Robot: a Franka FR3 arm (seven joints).
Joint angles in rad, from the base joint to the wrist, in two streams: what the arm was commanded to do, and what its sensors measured. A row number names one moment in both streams.
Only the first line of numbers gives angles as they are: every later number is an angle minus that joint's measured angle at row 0.
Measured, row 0: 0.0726, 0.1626, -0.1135, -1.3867, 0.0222, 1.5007, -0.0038
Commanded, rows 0 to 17: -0.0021, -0.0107, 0.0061, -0.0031, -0.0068, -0.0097, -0.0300; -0.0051, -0.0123, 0.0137, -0.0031, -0.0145, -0.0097, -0.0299; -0.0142, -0.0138, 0.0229, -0.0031, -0.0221, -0.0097, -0.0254; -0.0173, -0.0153, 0.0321, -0.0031, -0.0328, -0.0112, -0.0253; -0.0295, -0.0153, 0.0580, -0.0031, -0.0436, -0.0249, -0.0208; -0.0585, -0.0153, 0.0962, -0.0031, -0.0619, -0.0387, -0.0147; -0.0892, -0.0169, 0.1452, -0.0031, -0.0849, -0.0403, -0.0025; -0.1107, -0.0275, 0.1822, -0.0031, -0.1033, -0.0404, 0.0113; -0.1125, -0.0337, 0.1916, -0.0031, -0.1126, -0.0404, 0.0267; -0.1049, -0.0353, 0.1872, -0.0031, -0.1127, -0.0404, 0.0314; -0.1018, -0.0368, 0.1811, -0.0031, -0.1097, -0.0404, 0.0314; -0.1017, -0.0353, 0.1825, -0.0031, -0.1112, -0.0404, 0.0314; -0.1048, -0.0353, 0.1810, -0.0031, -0.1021, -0.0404, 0.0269; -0.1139, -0.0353, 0.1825, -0.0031, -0.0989, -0.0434, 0.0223; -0.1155, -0.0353, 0.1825, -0.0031, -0.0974, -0.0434, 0.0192; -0.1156, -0.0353, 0.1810, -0.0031, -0.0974, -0.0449, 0.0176; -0.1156, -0.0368, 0.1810, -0.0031, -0.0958, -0.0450, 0.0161; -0.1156, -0.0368, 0.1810, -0.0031, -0.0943, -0.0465, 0.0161
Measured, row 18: -0.0923, -0.0278, 0.1623, 0.0012, -0.0951, -0.0325, 0.0184
